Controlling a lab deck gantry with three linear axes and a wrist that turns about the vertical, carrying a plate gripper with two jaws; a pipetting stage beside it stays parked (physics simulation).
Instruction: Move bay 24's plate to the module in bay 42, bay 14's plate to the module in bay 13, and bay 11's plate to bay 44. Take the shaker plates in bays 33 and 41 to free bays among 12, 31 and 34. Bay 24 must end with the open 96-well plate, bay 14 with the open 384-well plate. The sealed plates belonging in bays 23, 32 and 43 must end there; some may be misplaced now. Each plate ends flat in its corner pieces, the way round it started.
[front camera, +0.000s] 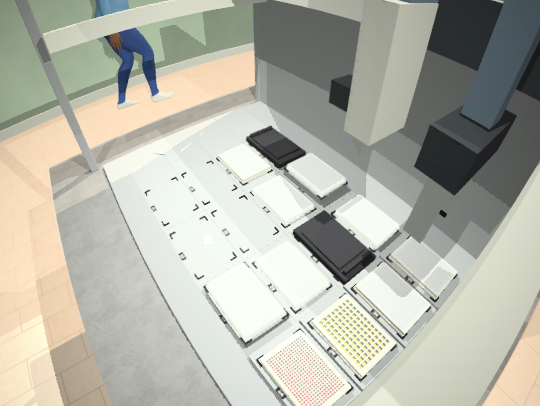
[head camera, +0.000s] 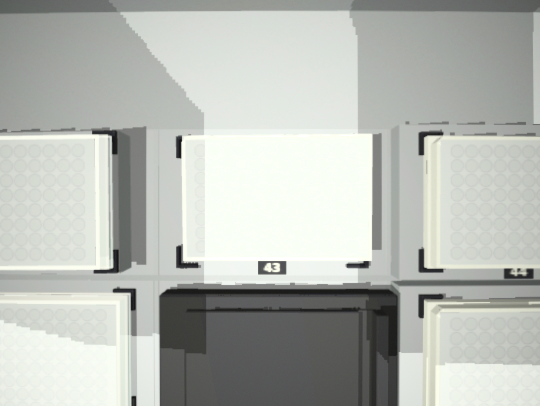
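Pixels of known places: gripper, fingertip midpoint: (front camera: 425, 222); robot's base, origin of the base link: (front camera: 146, 192).
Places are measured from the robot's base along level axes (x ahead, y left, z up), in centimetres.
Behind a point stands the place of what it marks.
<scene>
My gripper (front camera: 434, 220) @(y 31.9, x 52.2, z 16.0 cm) is raised near the bay 43 and 44 end, jaws apart with no plate between them. A pale plate (front camera: 367, 221) @(y 35.8, x 40.1, z 1.7 cm) (head camera: 280, 197) @(y 36.7, x 39.7, z 1.7 cm) lies at bay 43, partly covering its right corner pieces; I cannot tell if it is flat. The yellow 96-well plate (front camera: 354, 335) @(y 14.9, x 56.0, z 2.4 cm) is in bay 24 and the red-dotted 384-well plate (front camera: 305, 372) @(y 4.6, x 55.4, z 1.9 cm) in bay 14. Pale plates also lie in bays 13 (front camera: 245, 302) @(y 4.0, x 40.1, z 3.3 cm), 23 (front camera: 292, 274) @(y 14.6, x 39.8, z 1.4 cm), 31 (front camera: 243, 163) @(y 25.1, x 7.5, z 1.4 cm), 32 (front camera: 282, 199) @(y 25.1, x 23.5, z 1.4 cm), 34 (front camera: 392, 299) @(y 24.8, x 56.0, z 2.9 cm), 42 (front camera: 316, 174) @(y 35.6, x 23.3, z 3.3 cm) and 44 (front camera: 422, 267) @(y 35.1, x 55.8, z 2.9 cm) (head camera: 485, 200) @(y 36.5, x 52.4, z 2.9 cm).
Black shaker modules stand without plates in bays 33 (front camera: 332, 246) @(y 24.5, x 40.2, z 2.4 cm) (head camera: 280, 370) @(y 25.7, x 39.7, z 2.4 cm) and 41 (front camera: 275, 144) @(y 35.9, x 6.9, z 2.4 cm). Bays 11, 12, 21 and 22 show bare corner pieces. The pale pipetting stage (front camera: 382, 75) hangs over the back of the deck. A person (front camera: 134, 50) is beyond the deck.
</scene>
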